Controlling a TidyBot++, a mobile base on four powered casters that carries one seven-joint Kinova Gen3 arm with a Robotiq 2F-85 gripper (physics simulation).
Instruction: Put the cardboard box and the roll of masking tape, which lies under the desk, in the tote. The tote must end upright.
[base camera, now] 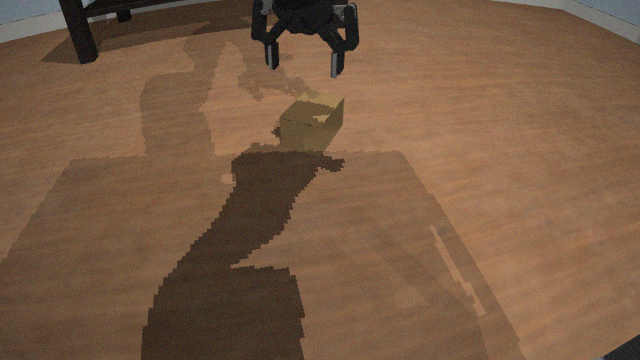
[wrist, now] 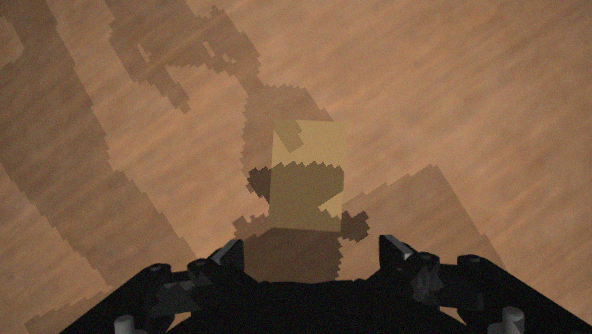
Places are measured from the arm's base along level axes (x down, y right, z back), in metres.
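Where they show: gripper, fingertip midpoint: (base camera: pixel 303 71) (wrist: pixel 310 252).
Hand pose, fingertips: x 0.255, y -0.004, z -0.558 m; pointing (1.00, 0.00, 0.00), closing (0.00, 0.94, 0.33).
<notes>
Things, the pixels of their top centre, and the offset from my fingertips. "spot": a spot on its surface instead. Level surfaces: height alone.
- cardboard box, top centre: (wrist: pixel 307 175) (base camera: pixel 313 106) dx +0.083, dy +0.015, dz -0.043 m
- dark desk leg, surface spot: (base camera: pixel 80 35) spot: dx +0.047, dy -0.709, dz -0.508 m
- wooden floor, surface height: dx +0.141 m
The cardboard box (base camera: pixel 307 132) (wrist: pixel 307 195), yellowish-brown, stands on the floor, partly in the arm's shadow. My gripper (base camera: pixel 302 69) (wrist: pixel 310 252) is open with nothing between its fingers. It hangs above the floor; in the base camera view its fingertips show above the box, and in the wrist view the box lies just beyond the fingertips, between their two lines. The gap between the fingers looks wider than the box in the wrist view. The roll of masking tape and the tote do not show in either view.
A dark desk leg (base camera: pixel 80 35) stands at the upper left of the base camera view, with another leg behind it. Pale skirting and blue walls run along the far edges. Shadows of the arm and base fall across the wooden floor (base camera: pixel 500 150) (wrist: pixel 475 100).
</notes>
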